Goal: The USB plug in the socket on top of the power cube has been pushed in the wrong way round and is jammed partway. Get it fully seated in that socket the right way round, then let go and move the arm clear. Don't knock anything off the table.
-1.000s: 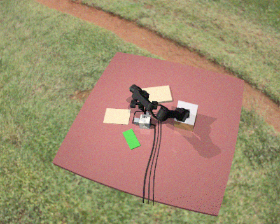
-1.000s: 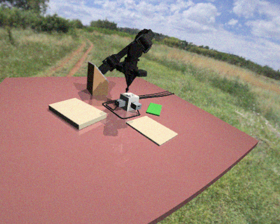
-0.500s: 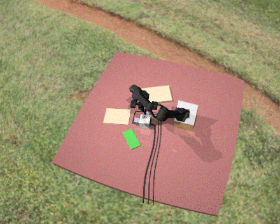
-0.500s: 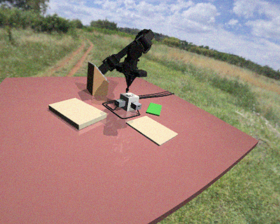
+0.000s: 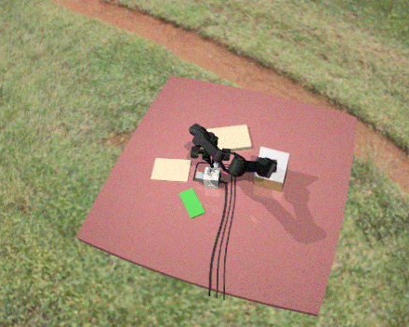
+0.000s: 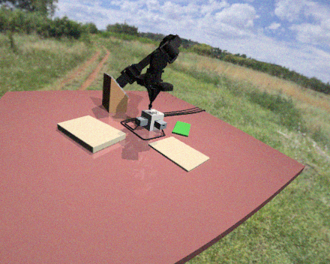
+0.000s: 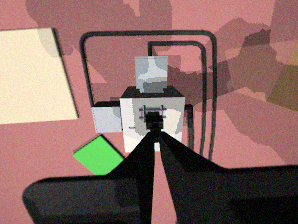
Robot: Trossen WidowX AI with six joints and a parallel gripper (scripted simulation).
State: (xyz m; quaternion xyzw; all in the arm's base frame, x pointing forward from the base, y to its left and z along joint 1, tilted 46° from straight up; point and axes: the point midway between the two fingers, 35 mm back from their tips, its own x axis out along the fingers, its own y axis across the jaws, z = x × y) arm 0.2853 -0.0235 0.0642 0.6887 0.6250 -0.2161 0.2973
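My gripper tip is now 20 mm above the usb plug. From my gripper tip the other things lie so: thin tan sheet: 230 mm ahead, 130 mm below, 20 mm to the right; then green block: 160 mm to the left, 120 mm below, 70 mm ahead; then thick tan slab: 270 mm to the right, 120 mm below, 30 mm behind.
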